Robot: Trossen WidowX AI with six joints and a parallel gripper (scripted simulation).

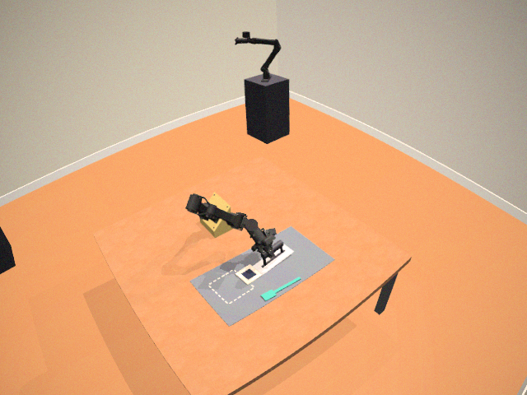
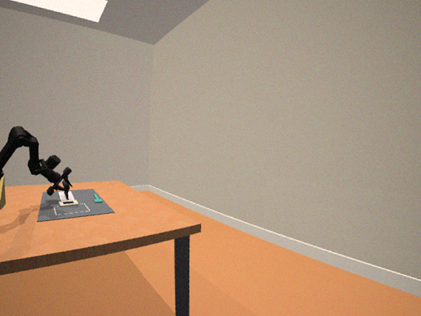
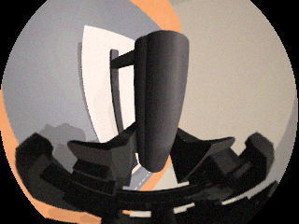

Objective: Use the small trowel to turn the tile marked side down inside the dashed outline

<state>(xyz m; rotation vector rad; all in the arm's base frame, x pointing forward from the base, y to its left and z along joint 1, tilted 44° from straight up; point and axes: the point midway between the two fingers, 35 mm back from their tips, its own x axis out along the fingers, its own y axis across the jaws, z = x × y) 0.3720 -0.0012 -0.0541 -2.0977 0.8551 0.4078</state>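
Now: gripper tip 80 mm above the grey mat and 60 mm to the left of it. Also, from my gripper tip: teal trowel (140 mm ahead, 90 mm to the right, 50 mm below); then cream tile (130 mm to the right, 50 mm below, 30 mm behind).
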